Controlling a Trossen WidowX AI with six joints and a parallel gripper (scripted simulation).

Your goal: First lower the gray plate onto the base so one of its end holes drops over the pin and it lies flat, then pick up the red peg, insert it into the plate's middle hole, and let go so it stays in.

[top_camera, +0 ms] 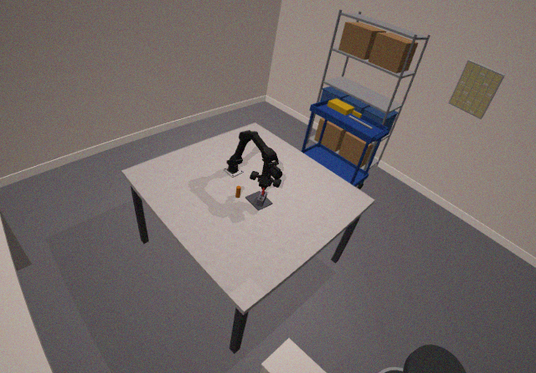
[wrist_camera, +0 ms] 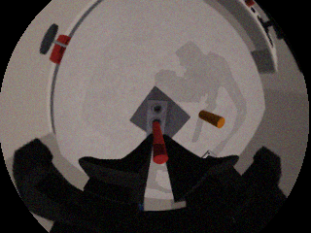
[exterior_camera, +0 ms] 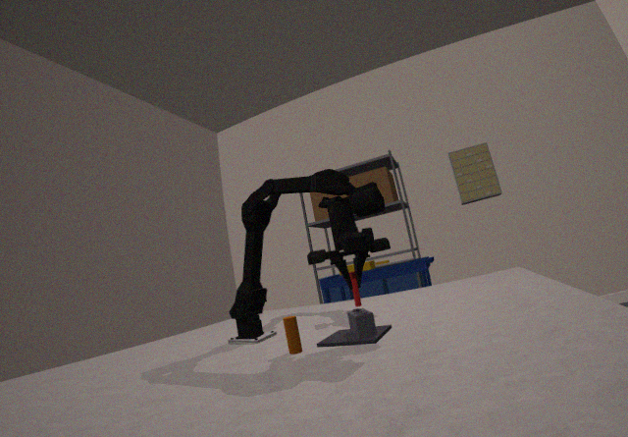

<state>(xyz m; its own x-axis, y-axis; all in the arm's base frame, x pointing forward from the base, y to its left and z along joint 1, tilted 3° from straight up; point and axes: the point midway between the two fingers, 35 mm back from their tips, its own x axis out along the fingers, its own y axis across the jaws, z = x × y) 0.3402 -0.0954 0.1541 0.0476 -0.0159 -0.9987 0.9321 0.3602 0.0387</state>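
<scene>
The gray plate is 7 cm below my gripper tip. Round my gripper tip: dark base (11 cm below, 2 cm to the left, 2 cm behind); red peg (right at my gripper tip); orange cylinder (14 cm behind, 7 cm to the right, 7 cm below).
</scene>
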